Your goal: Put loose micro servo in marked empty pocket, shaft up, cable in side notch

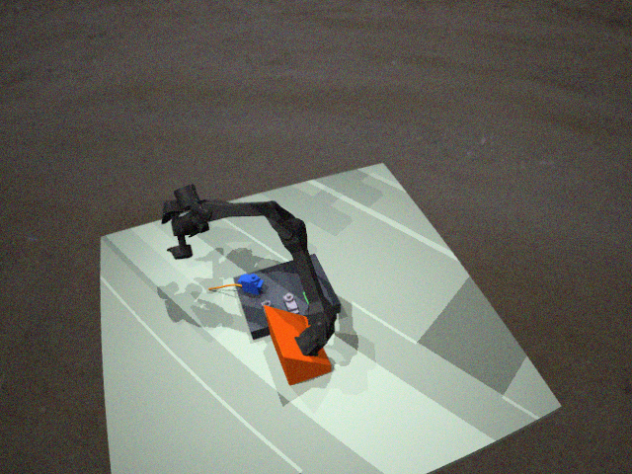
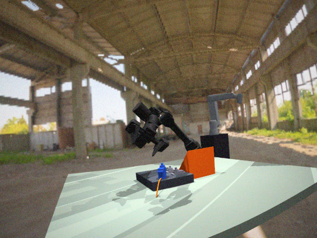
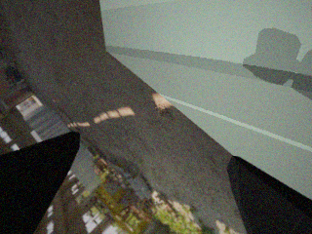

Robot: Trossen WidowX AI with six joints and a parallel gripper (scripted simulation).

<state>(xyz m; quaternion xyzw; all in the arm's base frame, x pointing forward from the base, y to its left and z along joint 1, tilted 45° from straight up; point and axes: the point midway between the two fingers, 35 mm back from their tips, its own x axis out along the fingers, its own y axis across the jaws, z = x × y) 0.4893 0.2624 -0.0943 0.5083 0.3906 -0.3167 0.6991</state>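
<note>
The dark grey deck lies 200 mm behind my gripper tip, 320 mm to the right of it and 210 mm below it.
</note>
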